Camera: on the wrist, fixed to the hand. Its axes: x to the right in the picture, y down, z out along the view.
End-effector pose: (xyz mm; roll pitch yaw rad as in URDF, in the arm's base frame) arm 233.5 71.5 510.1 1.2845 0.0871 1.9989
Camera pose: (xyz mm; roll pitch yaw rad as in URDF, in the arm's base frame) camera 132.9 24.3 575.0 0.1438 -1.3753 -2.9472
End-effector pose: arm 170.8 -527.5 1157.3 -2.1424 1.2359 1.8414
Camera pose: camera 299.3 -524.2 1153.6 1.6249 0.2565 -0.8075
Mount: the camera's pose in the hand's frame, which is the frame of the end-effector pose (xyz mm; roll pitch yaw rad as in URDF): -6.8 93.3 -88.3 -0.1060 -0.0959 1.6115
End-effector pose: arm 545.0 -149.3 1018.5 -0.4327 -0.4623 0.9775
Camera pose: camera 531.8 -83.6 908.7 -0.5764 0.3189 2.4312
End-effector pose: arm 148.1 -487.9 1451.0 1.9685 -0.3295 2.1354
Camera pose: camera 134.1 -550.4 1562.5 -2.5712 -0.9604 -0.0341
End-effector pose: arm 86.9 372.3 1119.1 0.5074 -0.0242 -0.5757
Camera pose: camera 149.6 480.0 1087.1 -0.1593 -0.6014 1.0609
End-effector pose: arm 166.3 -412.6 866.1 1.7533 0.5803 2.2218
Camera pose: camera 78.3 -412.5 960.0 1.8884 -0.9713 1.7134
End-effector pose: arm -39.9 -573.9 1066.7 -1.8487 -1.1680 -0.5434
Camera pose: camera -47.7 -698.3 1034.8 -1.7512 0.4362 -0.7442
